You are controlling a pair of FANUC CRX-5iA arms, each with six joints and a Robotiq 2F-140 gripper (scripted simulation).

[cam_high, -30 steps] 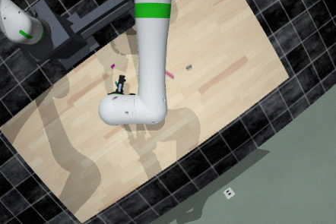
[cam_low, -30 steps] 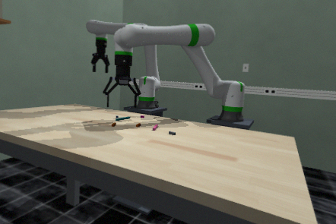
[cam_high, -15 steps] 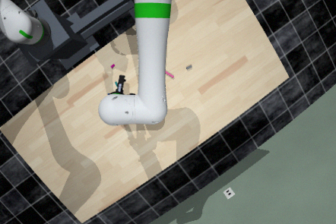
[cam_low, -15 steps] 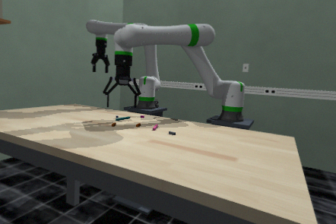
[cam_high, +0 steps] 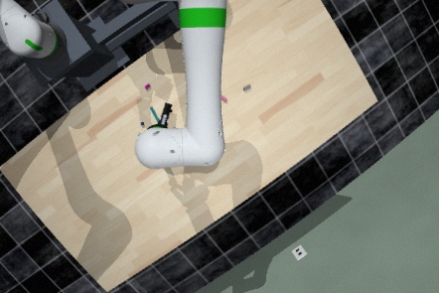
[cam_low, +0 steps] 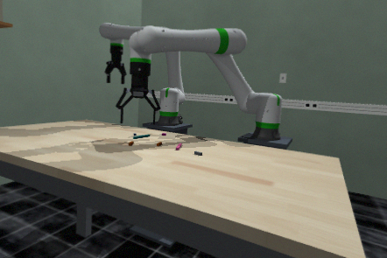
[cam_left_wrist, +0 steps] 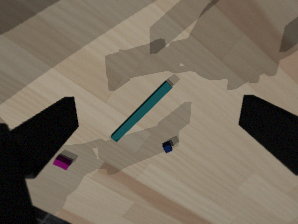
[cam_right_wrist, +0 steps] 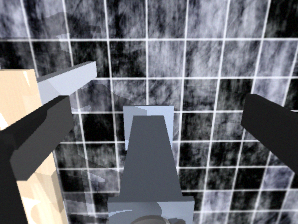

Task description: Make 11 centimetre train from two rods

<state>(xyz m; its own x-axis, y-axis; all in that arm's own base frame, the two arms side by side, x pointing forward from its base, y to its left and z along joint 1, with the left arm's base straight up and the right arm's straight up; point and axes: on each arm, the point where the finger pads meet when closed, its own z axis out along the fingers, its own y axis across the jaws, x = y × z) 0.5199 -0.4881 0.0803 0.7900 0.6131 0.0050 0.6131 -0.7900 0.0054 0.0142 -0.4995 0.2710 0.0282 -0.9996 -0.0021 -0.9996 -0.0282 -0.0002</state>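
Right now my left hand is 20 mm short of the pink rod, 250 mm to the right of it and 80 mm above it. Also, from my left hand: magenta rod 160 mm behind, 40 mm to the left, 80 mm below; then small blue rod 50 mm behind, 60 mm to the right, 80 mm below; then turquoise rod 30 mm behind, 80 mm below.
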